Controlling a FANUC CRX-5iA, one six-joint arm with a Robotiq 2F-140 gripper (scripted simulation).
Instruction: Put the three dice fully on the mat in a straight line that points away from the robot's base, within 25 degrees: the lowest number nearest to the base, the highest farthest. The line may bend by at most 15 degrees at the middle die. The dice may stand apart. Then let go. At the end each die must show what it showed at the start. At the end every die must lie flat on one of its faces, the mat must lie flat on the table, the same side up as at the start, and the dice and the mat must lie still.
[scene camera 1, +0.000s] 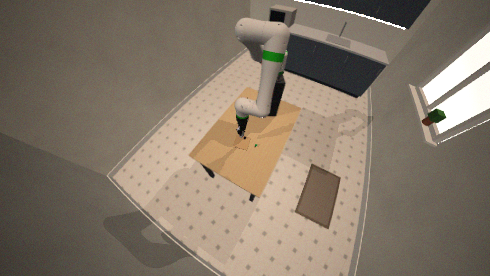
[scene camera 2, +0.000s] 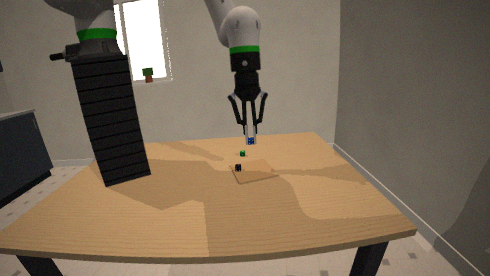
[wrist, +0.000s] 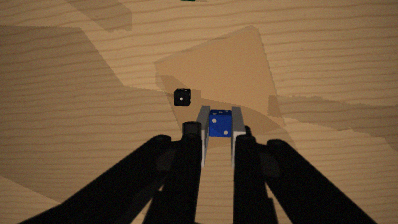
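Note:
Scene camera 2: my gripper (scene camera 2: 251, 143). Wrist view: the gripper again (wrist: 220, 120), plus a tan mat (wrist: 233, 72).

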